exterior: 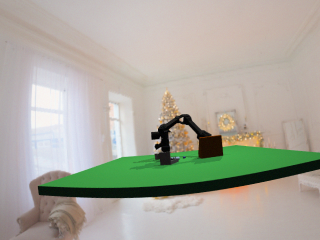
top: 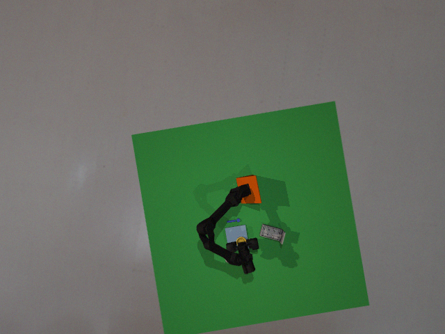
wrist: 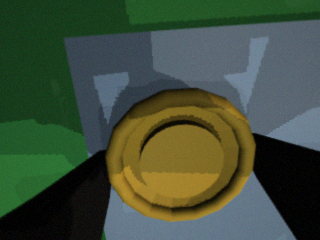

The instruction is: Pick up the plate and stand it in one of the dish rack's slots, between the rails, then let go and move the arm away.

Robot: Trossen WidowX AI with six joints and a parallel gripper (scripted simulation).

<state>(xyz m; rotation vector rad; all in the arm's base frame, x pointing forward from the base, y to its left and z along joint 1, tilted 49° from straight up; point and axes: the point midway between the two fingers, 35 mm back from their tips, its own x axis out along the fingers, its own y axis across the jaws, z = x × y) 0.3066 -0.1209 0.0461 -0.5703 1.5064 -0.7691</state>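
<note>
The dish rack lies 190 mm to the left of my gripper tip and 20 mm above it. From my gripper tip the other things lie so: white cylinder 100 mm to the right, 70 mm ahead, 20 mm above; yellow plate 10 mm above; blue utensil 130 mm behind.
</note>
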